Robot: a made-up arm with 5 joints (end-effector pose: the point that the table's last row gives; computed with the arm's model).
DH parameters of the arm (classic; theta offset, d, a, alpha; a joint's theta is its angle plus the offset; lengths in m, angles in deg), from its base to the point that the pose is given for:
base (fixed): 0 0 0.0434 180
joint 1: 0 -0.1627 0.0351 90
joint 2: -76.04 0 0.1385 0
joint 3: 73.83 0 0.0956 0
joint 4: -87.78 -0.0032 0 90
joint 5: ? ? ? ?
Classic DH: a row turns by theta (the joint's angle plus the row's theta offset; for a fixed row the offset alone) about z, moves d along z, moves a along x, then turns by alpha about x.
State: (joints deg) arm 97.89 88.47 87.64 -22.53 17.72
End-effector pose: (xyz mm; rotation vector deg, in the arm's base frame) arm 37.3 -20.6 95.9 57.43 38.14 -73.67
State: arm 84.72 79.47 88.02 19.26 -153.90
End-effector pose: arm 42.1 -21.2 137.2 65.53 -90.25 85.20
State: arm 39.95 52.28 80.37 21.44 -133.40
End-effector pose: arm 76.3 -31.7 119.4 -69.85 62.63 -149.77
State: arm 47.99 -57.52 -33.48 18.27 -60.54
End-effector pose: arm 9.0 33.4 416.1 22.55 -167.44 -21.20
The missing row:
joint 5: -2.79 -0.0603 0 0
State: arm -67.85 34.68 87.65 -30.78 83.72
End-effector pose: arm 80.1 81.6 111.2 0.24 2.09 148.77
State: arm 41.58 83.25 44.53 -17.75 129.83
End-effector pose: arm 113.3 -66.3 10.9 21.90 2.18 84.52
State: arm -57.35 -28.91 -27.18 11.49 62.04
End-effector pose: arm 96.0 76.2 420.2 -2.45 -147.51 52.52
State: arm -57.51 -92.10 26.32 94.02 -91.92
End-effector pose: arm 39.9 -11.4 251.3 60.92 -15.07 -33.48
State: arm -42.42 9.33 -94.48 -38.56 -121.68
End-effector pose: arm 90.4 38.7 435.6 -150.77 17.33 -30.17
